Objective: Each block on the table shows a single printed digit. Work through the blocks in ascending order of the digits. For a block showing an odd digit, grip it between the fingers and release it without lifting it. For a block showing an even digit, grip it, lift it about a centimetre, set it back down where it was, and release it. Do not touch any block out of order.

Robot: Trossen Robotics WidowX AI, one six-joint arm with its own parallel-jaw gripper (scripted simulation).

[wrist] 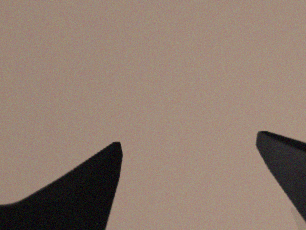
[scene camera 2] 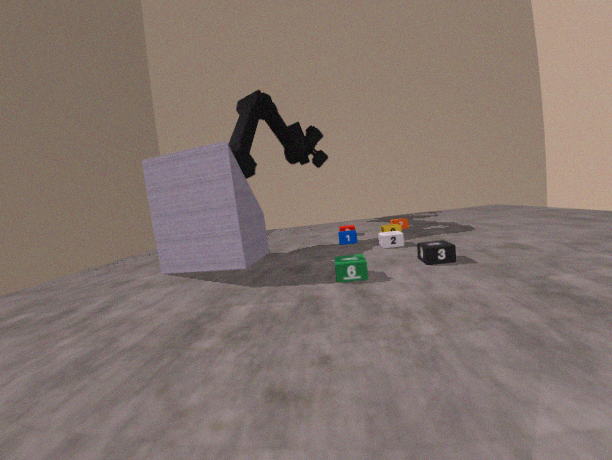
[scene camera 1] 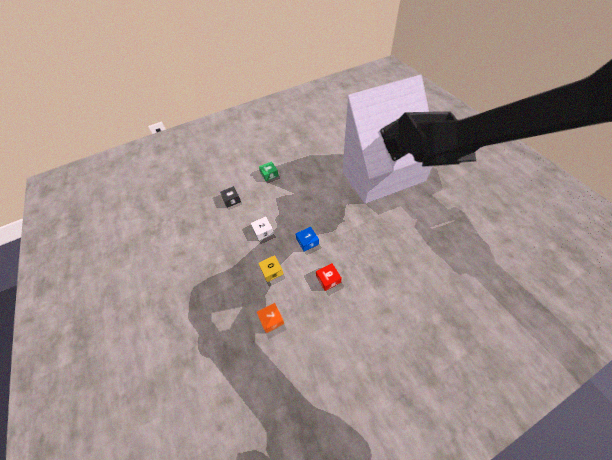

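Observation:
My gripper [wrist: 187, 143] is open and holds nothing. The black 3 block is out of frame in the wrist view. There is, though, that black 3 block [scene camera 2: 436, 252] for me to see.

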